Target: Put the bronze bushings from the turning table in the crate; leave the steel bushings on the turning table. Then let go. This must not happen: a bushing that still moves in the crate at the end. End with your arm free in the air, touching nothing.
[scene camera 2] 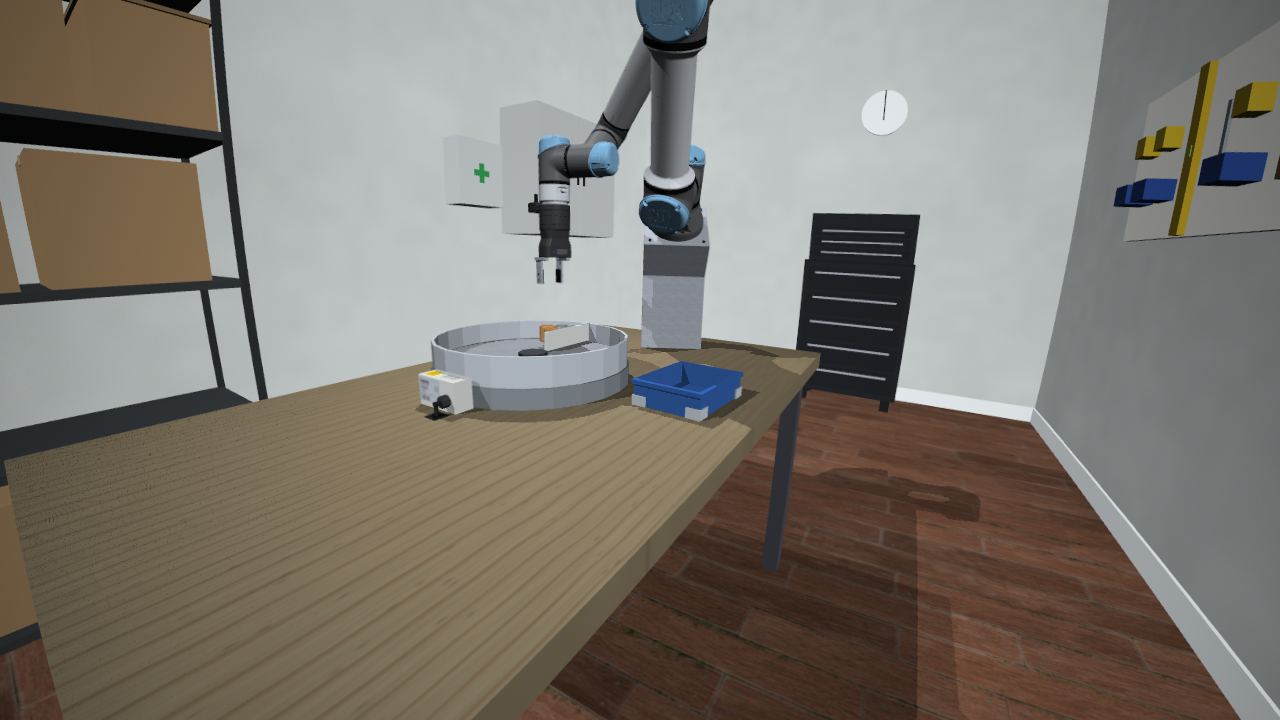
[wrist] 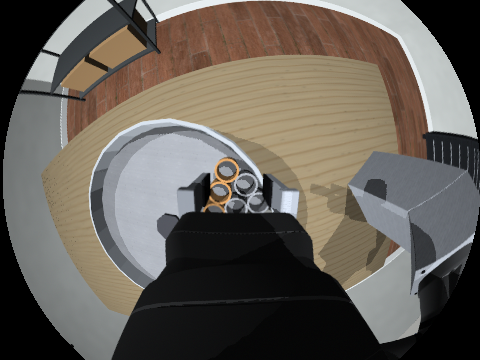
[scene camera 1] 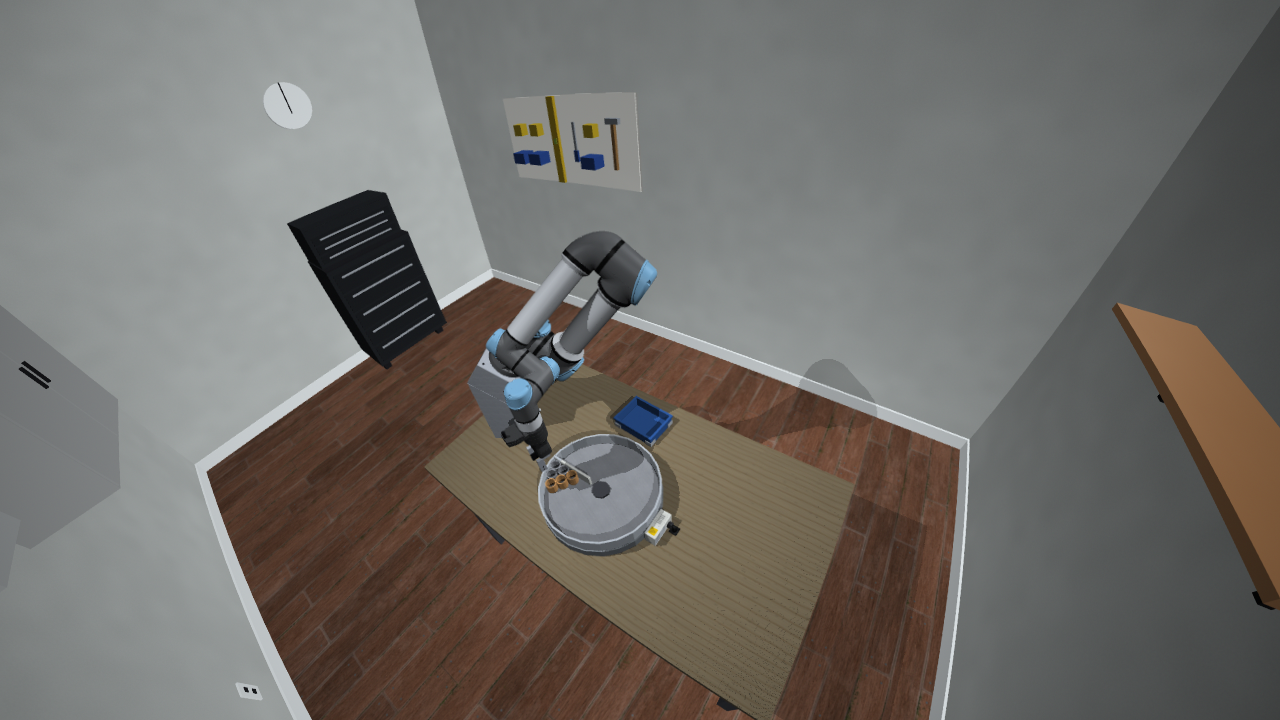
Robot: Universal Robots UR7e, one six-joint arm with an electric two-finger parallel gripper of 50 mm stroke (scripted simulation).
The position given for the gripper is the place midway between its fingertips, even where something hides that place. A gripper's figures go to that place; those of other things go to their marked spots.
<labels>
The gripper [wrist: 236, 184]: 0.17 m from the lens. A round grey turning table [wrist: 139, 197]: 0.38 m from the lens.
</labels>
